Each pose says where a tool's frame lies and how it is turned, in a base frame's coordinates. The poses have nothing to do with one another.
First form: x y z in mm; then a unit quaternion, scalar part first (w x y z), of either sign.
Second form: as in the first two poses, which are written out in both.
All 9 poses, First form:
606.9 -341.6 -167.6 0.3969 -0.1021 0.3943 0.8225
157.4 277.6 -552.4 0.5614 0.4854 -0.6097 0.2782
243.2 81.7 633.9 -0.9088 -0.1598 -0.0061 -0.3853
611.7 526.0 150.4 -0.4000 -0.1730 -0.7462 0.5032
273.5 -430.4 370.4 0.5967 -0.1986 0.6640 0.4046
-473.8 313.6 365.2 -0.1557 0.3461 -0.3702 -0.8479
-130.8 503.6 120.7 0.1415 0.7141 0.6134 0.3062
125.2 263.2 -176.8 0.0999 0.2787 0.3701 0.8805
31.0 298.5 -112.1 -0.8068 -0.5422 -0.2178 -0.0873
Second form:
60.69 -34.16 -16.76 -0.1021 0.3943 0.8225 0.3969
15.74 27.76 -55.24 0.4854 -0.6097 0.2782 0.5614
24.32 8.17 63.39 0.1598 0.0061 0.3853 0.9088
61.17 52.60 15.04 0.1730 0.7462 -0.5032 0.4000
27.35 -43.04 37.04 -0.1986 0.6640 0.4046 0.5967
-47.38 31.36 36.52 -0.3461 0.3702 0.8479 0.1557
-13.08 50.36 12.07 0.7141 0.6134 0.3062 0.1415
12.52 26.32 -17.68 0.2787 0.3701 0.8805 0.0999
3.10 29.85 -11.21 0.5422 0.2178 0.0873 0.8068

